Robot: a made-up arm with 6 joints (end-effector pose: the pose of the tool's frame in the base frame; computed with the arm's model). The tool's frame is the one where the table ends. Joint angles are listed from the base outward.
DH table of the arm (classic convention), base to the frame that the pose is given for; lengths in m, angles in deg. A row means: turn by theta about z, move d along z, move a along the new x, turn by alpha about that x. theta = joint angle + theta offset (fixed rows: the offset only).
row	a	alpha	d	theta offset
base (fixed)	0	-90	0.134	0
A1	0.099	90	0.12	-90
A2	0.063	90	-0.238	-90
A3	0.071	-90	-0.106	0
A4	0.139	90	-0.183	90
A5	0.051	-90	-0.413	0
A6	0.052	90	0.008	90
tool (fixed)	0	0	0.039	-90
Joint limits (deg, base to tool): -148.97..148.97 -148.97..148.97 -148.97..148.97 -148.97..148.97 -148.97..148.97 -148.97..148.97
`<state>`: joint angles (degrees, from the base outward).
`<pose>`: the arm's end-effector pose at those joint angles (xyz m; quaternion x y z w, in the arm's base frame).
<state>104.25 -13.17 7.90 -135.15 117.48 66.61</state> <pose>0.2161 -0.5171 -0.2706 -0.4565 0.4097 -0.7897 0.0154</pose>
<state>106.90 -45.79 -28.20 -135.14 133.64 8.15</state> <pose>-0.0930 -0.4377 -0.4316 -0.3407 0.2338 -0.9106 0.0078</pose>
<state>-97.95 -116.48 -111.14 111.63 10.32 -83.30</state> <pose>-0.3385 0.3874 0.2564 -0.0011 0.8220 -0.4286 0.3750</pose>
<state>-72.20 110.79 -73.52 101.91 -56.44 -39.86</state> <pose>0.0578 -0.2880 0.4016 -0.8927 -0.0758 -0.4344 0.0928</pose>
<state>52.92 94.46 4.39 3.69 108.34 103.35</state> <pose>0.1071 0.3079 -0.3615 -0.5374 -0.7847 0.2015 0.2343</pose>
